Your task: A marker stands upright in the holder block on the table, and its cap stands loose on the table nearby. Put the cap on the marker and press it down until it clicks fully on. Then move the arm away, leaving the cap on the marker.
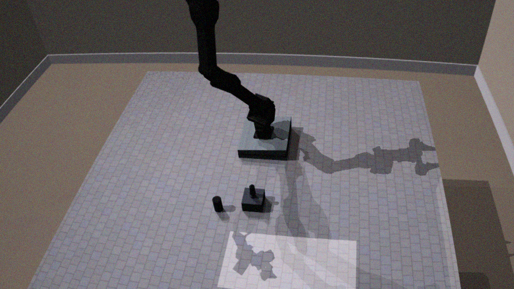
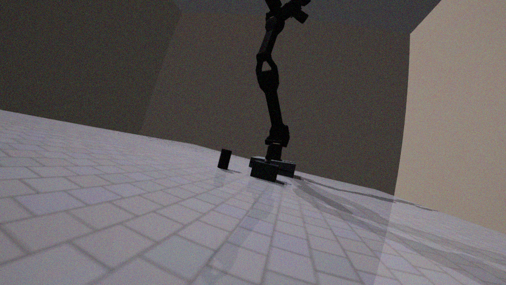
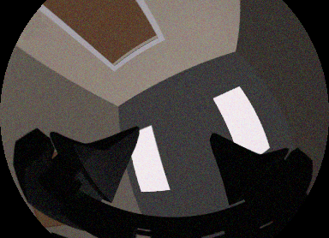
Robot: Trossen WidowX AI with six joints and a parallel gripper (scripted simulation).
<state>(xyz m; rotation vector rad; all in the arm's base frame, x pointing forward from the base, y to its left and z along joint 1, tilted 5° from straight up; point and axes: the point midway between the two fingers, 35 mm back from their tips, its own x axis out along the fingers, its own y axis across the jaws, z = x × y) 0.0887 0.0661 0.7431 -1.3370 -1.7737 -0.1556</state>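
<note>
Right now the marker cap is 22 cm ahead of my gripper tip, 11 cm to the right of it and 79 cm below it. Round my gripper tip: holder block: 18 cm ahead, 80 cm below.
</note>
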